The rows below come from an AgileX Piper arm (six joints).
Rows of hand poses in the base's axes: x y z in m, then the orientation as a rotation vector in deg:
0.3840 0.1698 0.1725 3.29 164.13 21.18
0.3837 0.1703 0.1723 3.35 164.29 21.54
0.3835 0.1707 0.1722 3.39 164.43 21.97
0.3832 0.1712 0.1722 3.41 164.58 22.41
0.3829 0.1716 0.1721 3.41 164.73 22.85
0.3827 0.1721 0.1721 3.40 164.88 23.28
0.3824 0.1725 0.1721 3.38 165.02 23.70
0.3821 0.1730 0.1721 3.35 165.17 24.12
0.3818 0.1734 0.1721 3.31 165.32 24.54
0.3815 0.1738 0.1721 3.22 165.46 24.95
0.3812 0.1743 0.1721 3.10 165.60 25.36
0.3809 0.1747 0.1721 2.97 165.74 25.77
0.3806 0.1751 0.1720 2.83 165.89 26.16
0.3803 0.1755 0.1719 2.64 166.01 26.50
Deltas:
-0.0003 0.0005 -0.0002 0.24 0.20 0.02
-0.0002 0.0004 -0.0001 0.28 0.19 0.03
-0.0003 0.0005 0.0000 0.29 0.20 0.05
-0.0003 0.0004 -0.0001 0.29 0.20 0.06
-0.0002 0.0005 0.0000 0.28 0.19 0.07
-0.0003 0.0004 0.0000 0.27 0.18 0.07
-0.0003 0.0005 0.0000 0.27 0.19 0.08
-0.0003 0.0004 0.0000 0.27 0.19 0.09
-0.0003 0.0004 0.0000 0.26 0.18 0.12
-0.0003 0.0005 0.0000 0.25 0.17 0.14
-0.0003 0.0004 0.0000 0.25 0.17 0.15
-0.0003 0.0004 -0.0001 0.24 0.18 0.15
-0.0003 0.0004 -0.0001 0.20 0.14 0.18

